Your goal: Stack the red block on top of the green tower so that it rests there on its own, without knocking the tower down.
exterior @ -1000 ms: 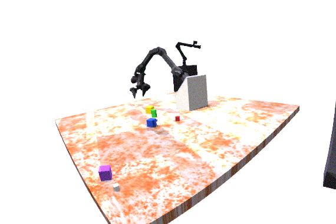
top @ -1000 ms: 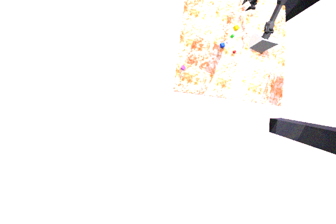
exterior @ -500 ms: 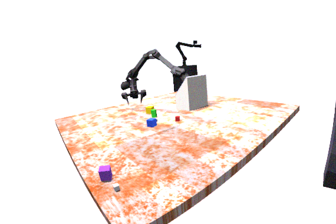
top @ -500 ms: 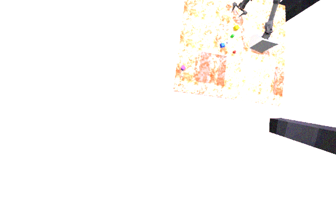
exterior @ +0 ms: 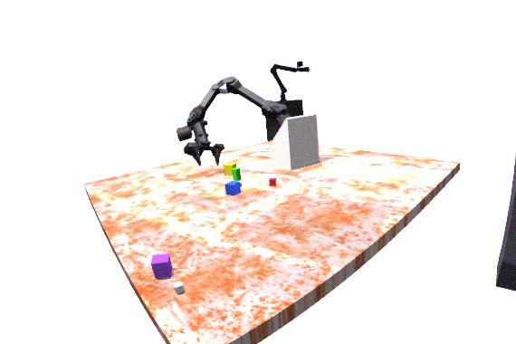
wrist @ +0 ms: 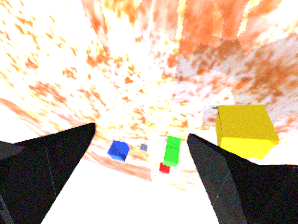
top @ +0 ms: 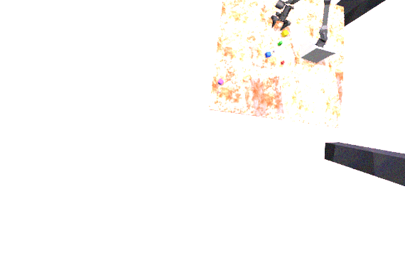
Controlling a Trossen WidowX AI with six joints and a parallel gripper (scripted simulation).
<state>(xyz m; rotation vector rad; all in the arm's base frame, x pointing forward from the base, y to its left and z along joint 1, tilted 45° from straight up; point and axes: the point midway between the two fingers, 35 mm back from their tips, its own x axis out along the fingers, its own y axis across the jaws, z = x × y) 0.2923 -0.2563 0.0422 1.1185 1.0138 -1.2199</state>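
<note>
My gripper tip is now 29 cm to the right of the red block, 7 cm past it and 5 cm above it. Also, from my gripper tip: purple block 51 cm ahead, 49 cm to the left, 4 cm below; then blue block 23 cm to the left, 7 cm ahead, 4 cm below; then yellow block 11 cm behind, 4 cm below, 1 cm to the left.
</note>
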